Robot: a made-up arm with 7 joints. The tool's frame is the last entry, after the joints.
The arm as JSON. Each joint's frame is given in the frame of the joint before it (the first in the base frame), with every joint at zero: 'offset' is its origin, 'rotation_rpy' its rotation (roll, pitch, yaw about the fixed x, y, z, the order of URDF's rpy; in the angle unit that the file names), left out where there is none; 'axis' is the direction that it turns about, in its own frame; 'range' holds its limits. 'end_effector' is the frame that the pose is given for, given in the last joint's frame.
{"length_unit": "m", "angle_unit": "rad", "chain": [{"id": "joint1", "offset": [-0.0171, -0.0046, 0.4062], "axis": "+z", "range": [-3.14, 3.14]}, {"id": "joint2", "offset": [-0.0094, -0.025, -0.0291], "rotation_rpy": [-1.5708, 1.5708, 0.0], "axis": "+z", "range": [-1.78, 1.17]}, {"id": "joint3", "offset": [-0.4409, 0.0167, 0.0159], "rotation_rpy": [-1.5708, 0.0, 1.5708], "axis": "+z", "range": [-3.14, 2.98]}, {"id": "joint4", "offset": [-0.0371, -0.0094, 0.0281], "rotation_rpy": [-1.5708, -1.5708, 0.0], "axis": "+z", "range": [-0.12, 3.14]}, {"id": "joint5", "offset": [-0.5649, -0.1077, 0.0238], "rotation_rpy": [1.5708, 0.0, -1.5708], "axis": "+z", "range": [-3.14, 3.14]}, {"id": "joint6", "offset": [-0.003, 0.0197, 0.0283], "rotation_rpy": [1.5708, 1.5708, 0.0], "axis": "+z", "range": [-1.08, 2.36]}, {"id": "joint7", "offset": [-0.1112, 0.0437, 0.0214], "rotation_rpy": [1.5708, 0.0, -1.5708], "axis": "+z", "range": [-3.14, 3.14]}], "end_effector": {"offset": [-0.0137, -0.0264, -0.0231], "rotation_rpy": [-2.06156, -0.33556, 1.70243]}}
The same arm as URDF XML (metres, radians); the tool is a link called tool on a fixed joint. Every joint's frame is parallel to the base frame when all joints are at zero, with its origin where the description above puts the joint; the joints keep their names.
<robot name="arm">
  <link name="base"/>
  <link name="link1"/>
  <link name="link2"/>
  <link name="link3"/>
  <link name="link4"/>
  <link name="link5"/>
  <link name="link6"/>
  <link name="link7"/>
  <link name="tool"/>
  <joint name="joint1" type="revolute">
    <parent link="base"/>
    <child link="link1"/>
    <origin xyz="-0.0171 -0.0046 0.4062" rpy="0.0000 0.0000 0.0000"/>
    <axis xyz="0 0 1"/>
    <limit lower="-3.1400" upper="3.1400"/>
  </joint>
  <joint name="joint2" type="revolute">
    <parent link="link1"/>
    <child link="link2"/>
    <origin xyz="-0.0094 -0.0250 -0.0291" rpy="0.0000 0.0000 0.0000"/>
    <axis xyz="0 1 0"/>
    <limit lower="-1.7800" upper="1.1700"/>
  </joint>
  <joint name="joint3" type="revolute">
    <parent link="link2"/>
    <child link="link3"/>
    <origin xyz="-0.0167 0.0159 0.4409" rpy="0.0000 0.0000 0.0000"/>
    <axis xyz="0 0 1"/>
    <limit lower="-3.1400" upper="2.9800"/>
  </joint>
  <joint name="joint4" type="revolute">
    <parent link="link3"/>
    <child link="link4"/>
    <origin xyz="0.0371 0.0094 0.0281" rpy="0.0000 0.0000 0.0000"/>
    <axis xyz="0 -1 0"/>
    <limit lower="-0.1200" upper="3.1400"/>
  </joint>
  <joint name="joint5" type="revolute">
    <parent link="link4"/>
    <child link="link5"/>
    <origin xyz="0.1077 -0.0238 -0.5649" rpy="0.0000 0.0000 0.0000"/>
    <axis xyz="0 0 -1"/>
    <limit lower="-3.1400" upper="3.1400"/>
  </joint>
  <joint name="joint6" type="revolute">
    <parent link="link5"/>
    <child link="link6"/>
    <origin xyz="-0.0030 -0.0197 -0.0283" rpy="0.0000 0.0000 0.0000"/>
    <axis xyz="0 1 0"/>
    <limit lower="-1.0800" upper="2.3600"/>
  </joint>
  <joint name="joint7" type="revolute">
    <parent link="link6"/>
    <child link="link7"/>
    <origin xyz="0.0437 0.0214 -0.1112" rpy="0.0000 0.0000 0.0000"/>
    <axis xyz="0 0 -1"/>
    <limit lower="-3.1400" upper="3.1400"/>
  </joint>
  <joint name="tool_fixed" type="fixed">
    <parent link="link7"/>
    <child link="tool"/>
    <origin xyz="0.0137 -0.0264 0.0231" rpy="1.0800 0.3356 1.4392"/>
  </joint>
</robot>

